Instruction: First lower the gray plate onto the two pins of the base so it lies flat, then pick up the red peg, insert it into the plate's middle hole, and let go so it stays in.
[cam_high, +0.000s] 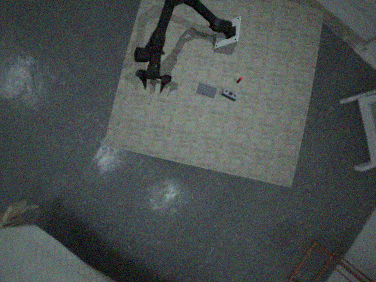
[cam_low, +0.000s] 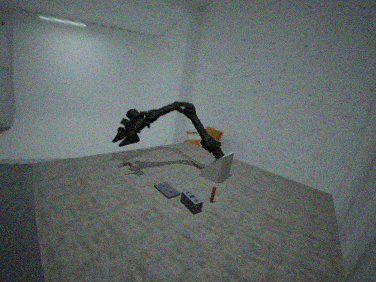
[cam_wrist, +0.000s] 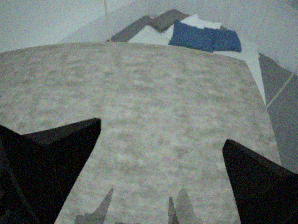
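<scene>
Right now my gripper tip is 5 cm past the gray plate, 47 cm to the right of it and 12 cm above it. The rest, counted from my gripper tip: red peg: 15 cm behind, 52 cm to the left, 12 cm below.
</scene>
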